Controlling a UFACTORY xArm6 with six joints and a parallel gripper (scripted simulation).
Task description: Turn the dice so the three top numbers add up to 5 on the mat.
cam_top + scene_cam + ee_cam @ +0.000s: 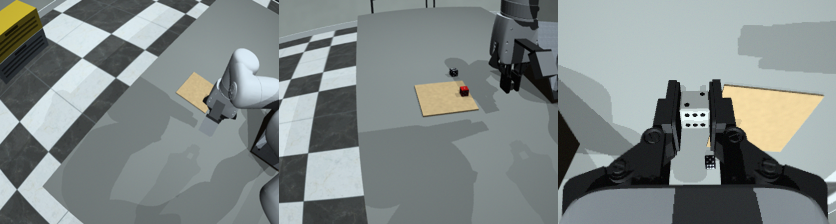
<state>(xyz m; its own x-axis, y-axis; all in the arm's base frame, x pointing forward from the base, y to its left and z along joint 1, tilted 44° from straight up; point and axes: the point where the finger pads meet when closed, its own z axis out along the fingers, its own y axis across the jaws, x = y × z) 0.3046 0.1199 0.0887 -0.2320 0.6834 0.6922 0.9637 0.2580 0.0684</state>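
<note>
Right now the white die is 1 cm to the right of my hand and 1 cm below it. Also, from my hand: red die: 7 cm ahead, 12 cm to the right, 10 cm below; then tan mat: 13 cm ahead, 12 cm to the right, 11 cm below; then black die: 8 cm ahead, 23 cm to the right, 10 cm below.
</note>
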